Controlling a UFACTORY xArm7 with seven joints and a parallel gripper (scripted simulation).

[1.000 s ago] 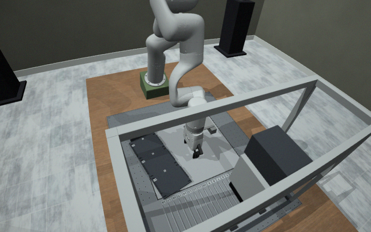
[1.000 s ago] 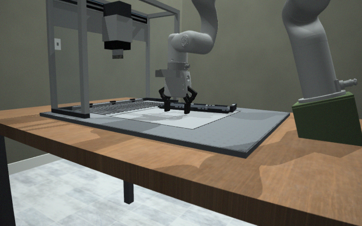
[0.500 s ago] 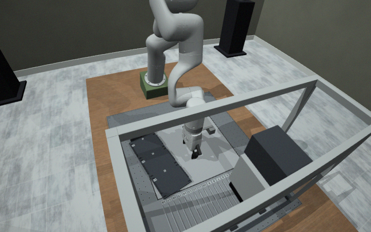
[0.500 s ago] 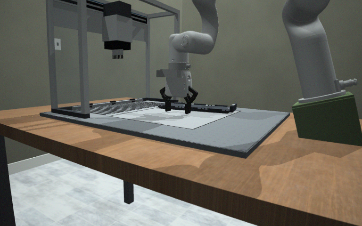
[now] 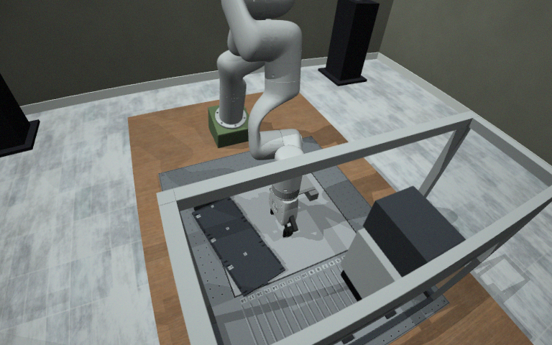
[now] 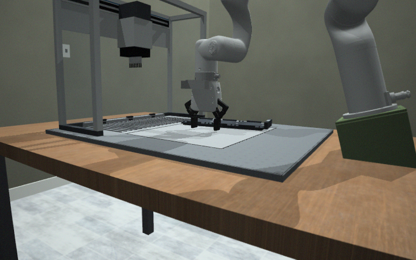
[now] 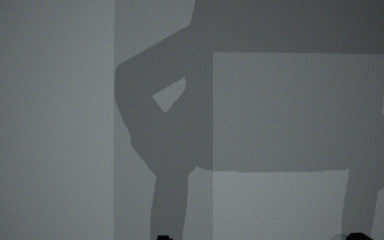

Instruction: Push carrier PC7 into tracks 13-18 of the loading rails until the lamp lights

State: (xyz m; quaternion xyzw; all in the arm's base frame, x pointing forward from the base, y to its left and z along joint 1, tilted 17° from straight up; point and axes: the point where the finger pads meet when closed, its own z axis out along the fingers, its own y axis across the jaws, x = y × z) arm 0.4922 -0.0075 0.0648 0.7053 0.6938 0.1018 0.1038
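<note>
My gripper is now 15 cm to the left of the carrier PC7.
</note>
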